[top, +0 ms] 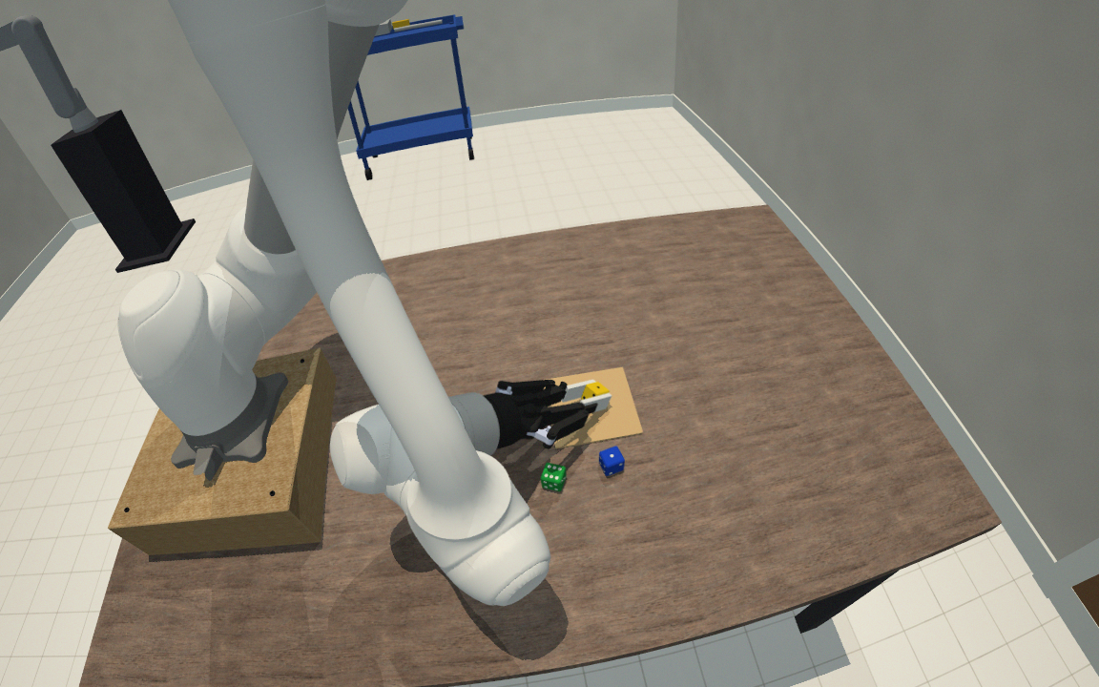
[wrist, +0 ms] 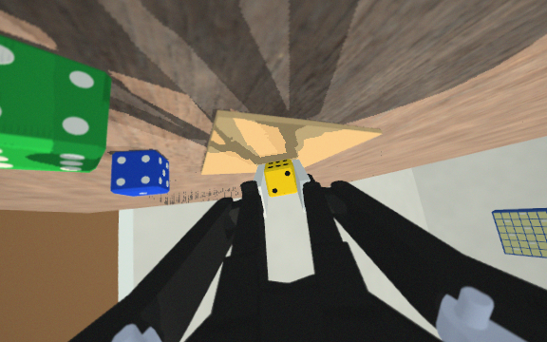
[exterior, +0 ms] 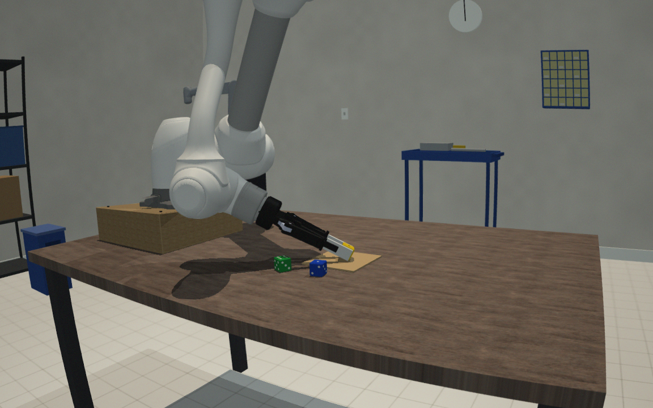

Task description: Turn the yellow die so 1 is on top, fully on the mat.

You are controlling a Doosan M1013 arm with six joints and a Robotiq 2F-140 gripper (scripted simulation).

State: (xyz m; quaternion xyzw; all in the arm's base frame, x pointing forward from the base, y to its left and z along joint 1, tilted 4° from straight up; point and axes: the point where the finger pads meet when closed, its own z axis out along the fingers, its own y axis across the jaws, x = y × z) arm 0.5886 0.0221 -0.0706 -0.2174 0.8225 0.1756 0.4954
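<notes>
Right now the yellow die is 20 mm ahead of my hand, 10 mm to the left of it and 10 mm below it. Also, from my hand: mat (30 mm below, 10 mm to the left, 10 mm ahead); green die (130 mm to the right, 70 mm behind, 20 mm below); blue die (110 mm to the right, 20 mm below, 20 mm ahead).
</notes>
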